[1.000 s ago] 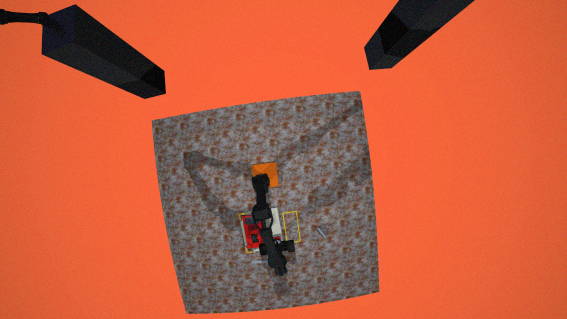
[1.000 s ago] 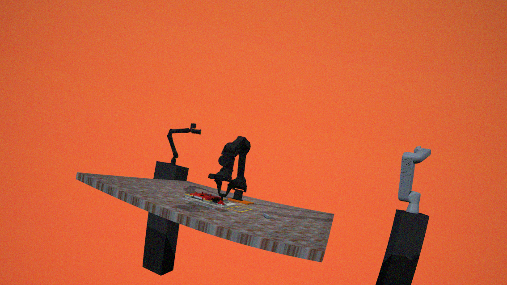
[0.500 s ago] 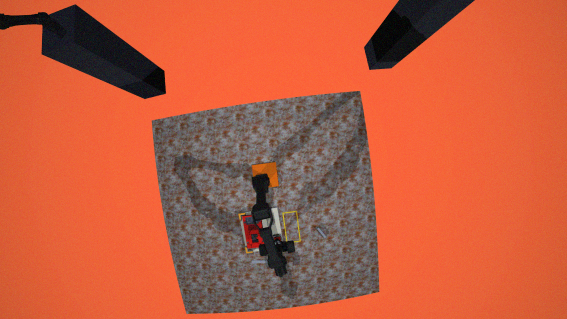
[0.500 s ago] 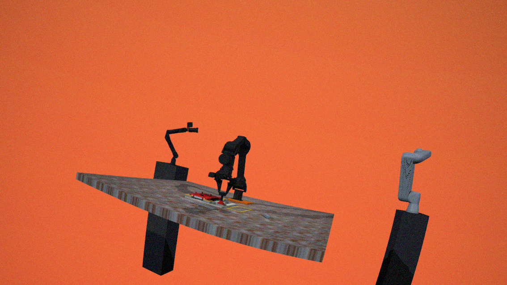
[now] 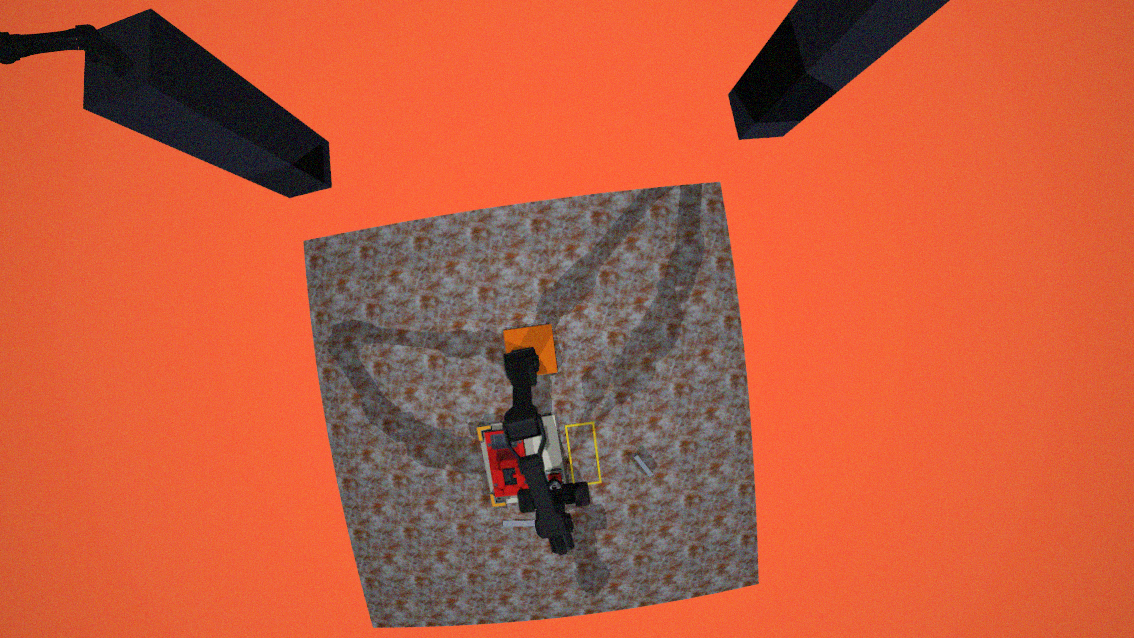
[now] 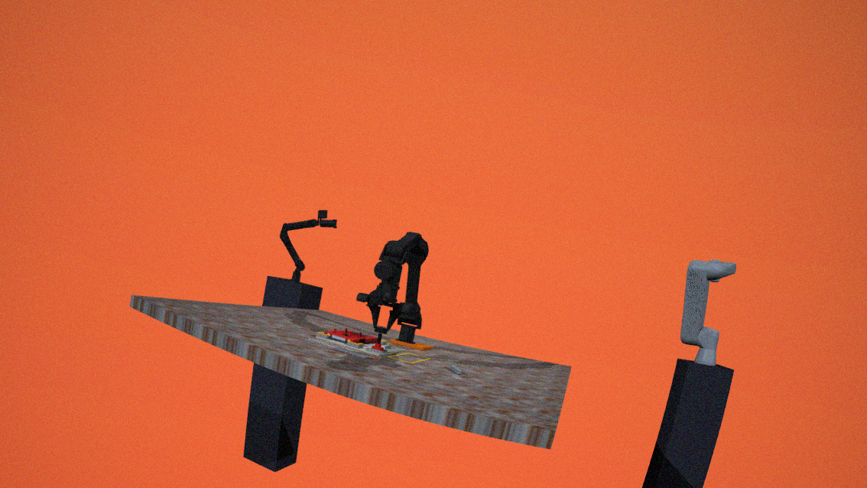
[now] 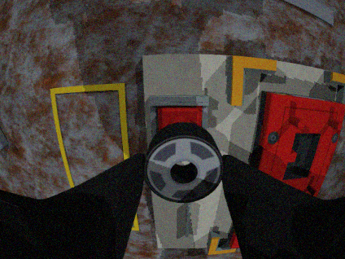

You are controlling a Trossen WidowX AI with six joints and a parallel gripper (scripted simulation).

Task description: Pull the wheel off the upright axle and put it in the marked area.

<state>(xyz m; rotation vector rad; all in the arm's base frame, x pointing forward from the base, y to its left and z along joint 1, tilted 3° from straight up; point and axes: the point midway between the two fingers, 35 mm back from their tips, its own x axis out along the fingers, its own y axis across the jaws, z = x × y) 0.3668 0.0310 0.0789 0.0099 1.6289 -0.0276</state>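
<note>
My gripper tip is now 6 cm past the grey board, 10 cm to the left of it and 6 cm above it. The rest, counted from my gripper tip: wheel right at my gripper tip; then thin grey bar 14 cm ahead, 7 cm to the right, 7 cm below.
</note>
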